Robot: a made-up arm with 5 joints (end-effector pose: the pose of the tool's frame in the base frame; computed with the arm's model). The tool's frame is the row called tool. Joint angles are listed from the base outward.
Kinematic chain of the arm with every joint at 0, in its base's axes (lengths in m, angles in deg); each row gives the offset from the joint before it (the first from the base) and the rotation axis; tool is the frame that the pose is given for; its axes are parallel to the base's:
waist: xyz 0 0 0.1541 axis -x
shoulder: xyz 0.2 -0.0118 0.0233 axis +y
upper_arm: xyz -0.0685 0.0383 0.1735 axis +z
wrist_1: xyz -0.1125 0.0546 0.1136 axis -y
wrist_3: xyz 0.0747 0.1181 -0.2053 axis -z
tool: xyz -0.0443 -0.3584 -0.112
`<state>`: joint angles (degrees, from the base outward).
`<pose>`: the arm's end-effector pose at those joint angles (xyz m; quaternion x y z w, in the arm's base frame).
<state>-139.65 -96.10 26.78 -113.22 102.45</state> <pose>-0.4030 0.2144 0.6434 0.4353 0.7094 -0.3501 0.4297</pose>
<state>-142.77 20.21 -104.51 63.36 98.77</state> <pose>0.3364 0.1507 0.2058 -0.1279 0.5988 -0.7784 0.1385</pose>
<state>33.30 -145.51 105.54 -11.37 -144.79</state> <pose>0.6850 -0.0791 -0.0390 0.7117 -0.6291 -0.0967 0.2972</pose>
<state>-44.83 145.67 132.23 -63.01 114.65</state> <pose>0.3978 -0.2295 -0.4489 0.1958 0.4921 0.6953 0.4858</pose>
